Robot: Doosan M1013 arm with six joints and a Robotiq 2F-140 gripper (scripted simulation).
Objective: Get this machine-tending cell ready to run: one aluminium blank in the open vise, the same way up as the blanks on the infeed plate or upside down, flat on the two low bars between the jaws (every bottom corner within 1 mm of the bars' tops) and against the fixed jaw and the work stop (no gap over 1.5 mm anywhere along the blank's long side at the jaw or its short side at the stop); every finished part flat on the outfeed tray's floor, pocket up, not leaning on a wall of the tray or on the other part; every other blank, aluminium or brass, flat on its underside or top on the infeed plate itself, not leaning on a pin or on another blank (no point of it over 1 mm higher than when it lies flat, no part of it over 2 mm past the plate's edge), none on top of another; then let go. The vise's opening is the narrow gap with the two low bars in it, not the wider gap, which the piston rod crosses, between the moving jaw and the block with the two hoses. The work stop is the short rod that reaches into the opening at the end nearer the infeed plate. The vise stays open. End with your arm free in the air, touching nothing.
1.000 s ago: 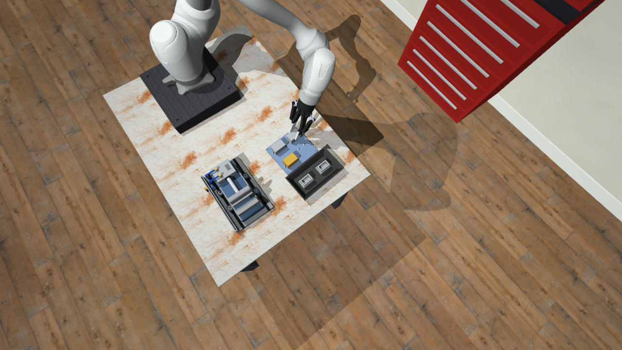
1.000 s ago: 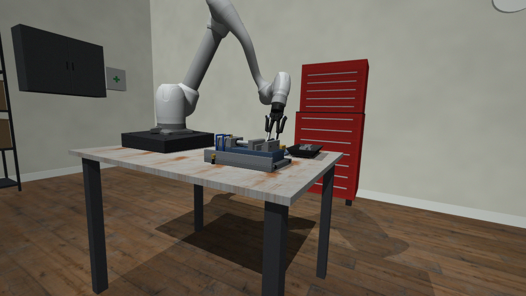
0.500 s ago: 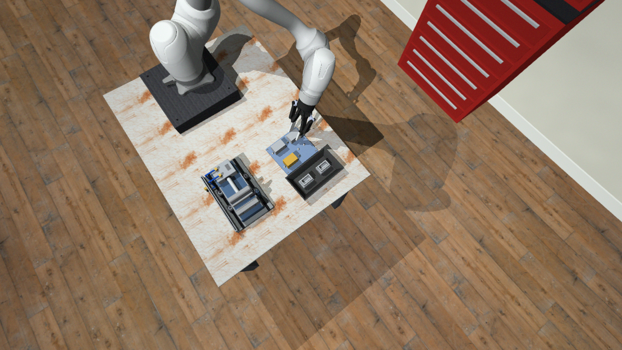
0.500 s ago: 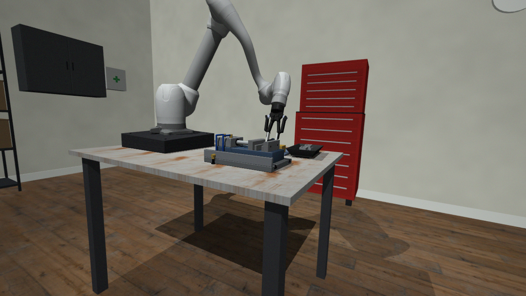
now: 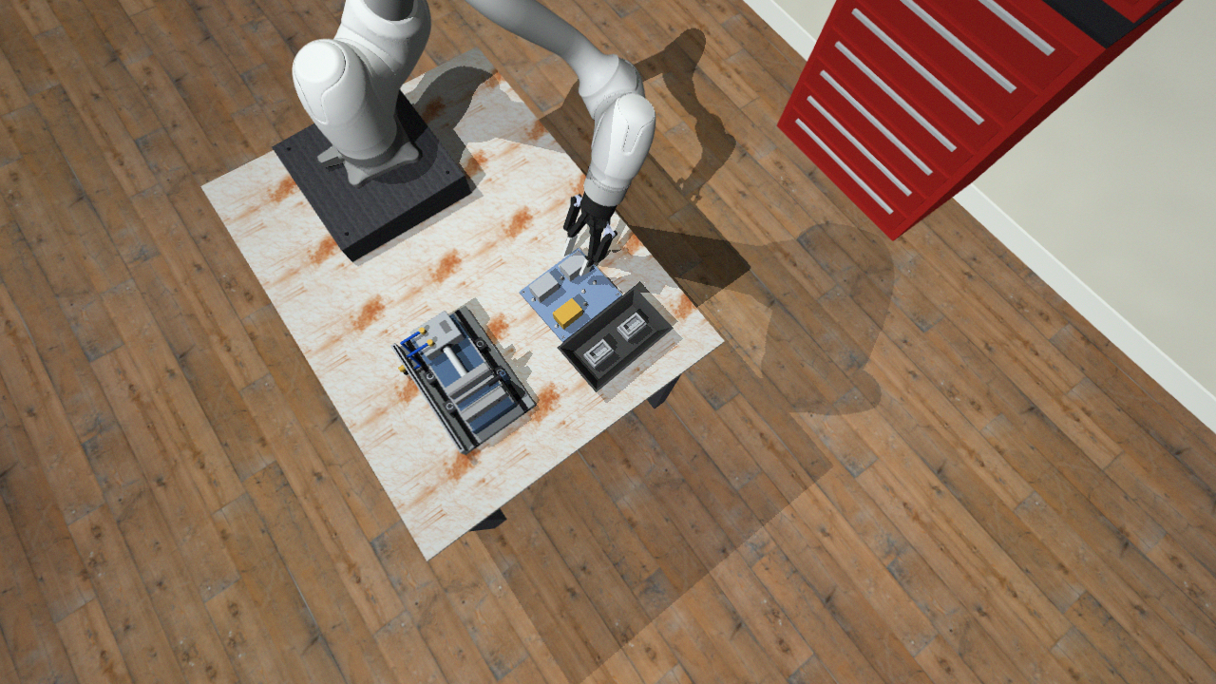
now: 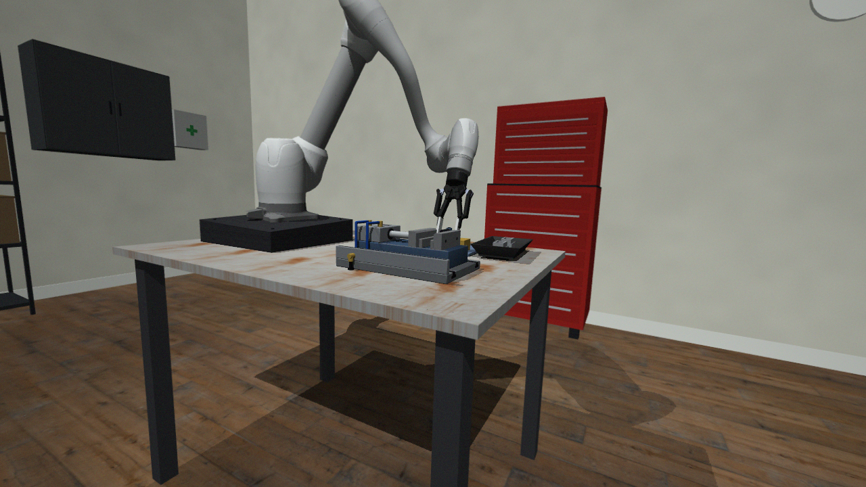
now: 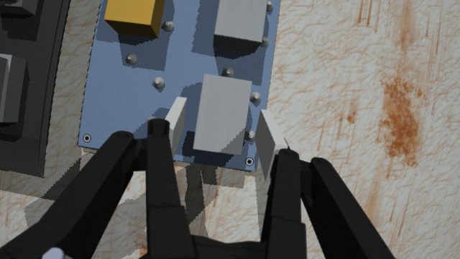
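Now: hand 1 cm to the left of the aluminium blank and 4 cm above it. From my hand the other things lie so: work stop: 20 cm ahead, 30 cm to the right, 3 cm above; then brass blank: 11 cm ahead, 9 cm to the right, 4 cm below; then infeed plate: 6 cm ahead, 5 cm to the right, 6 cm below.
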